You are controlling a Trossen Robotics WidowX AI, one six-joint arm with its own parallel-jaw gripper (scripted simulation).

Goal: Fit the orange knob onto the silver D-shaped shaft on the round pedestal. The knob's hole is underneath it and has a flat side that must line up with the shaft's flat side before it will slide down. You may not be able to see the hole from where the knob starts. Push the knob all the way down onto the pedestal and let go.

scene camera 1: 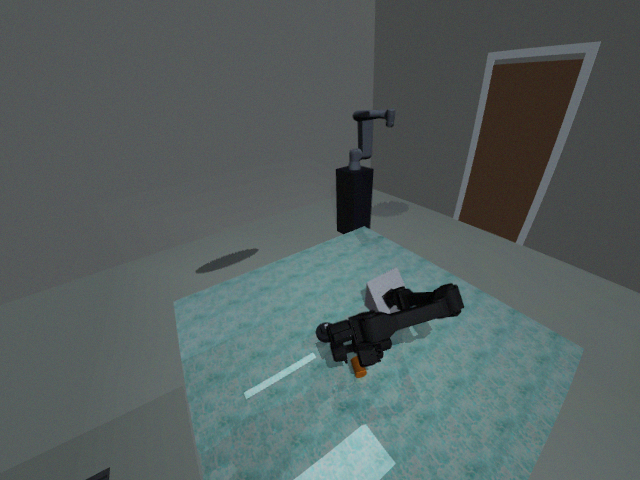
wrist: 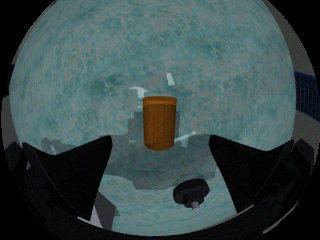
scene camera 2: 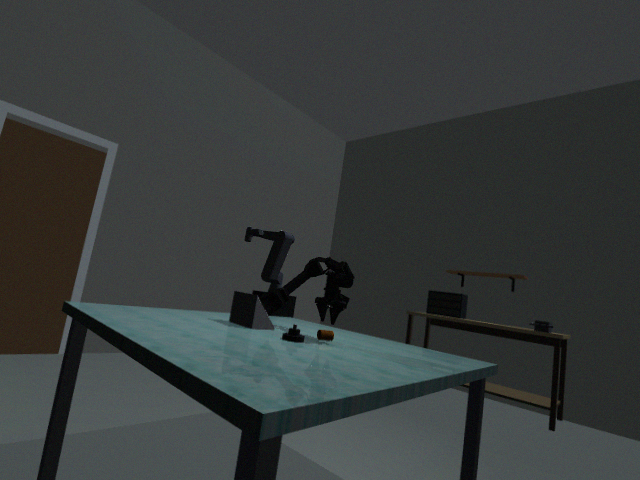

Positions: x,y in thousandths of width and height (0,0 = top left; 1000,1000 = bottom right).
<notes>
My gripper (scene camera 1: 562,749) is open and holds nothing. I also see an orange knob (wrist: 498,469) and a round black pedestal (wrist: 598,806).
My gripper is seen too in the wrist view (wrist: 505,590) and in scene camera 2 (scene camera 2: 512,672).
</notes>
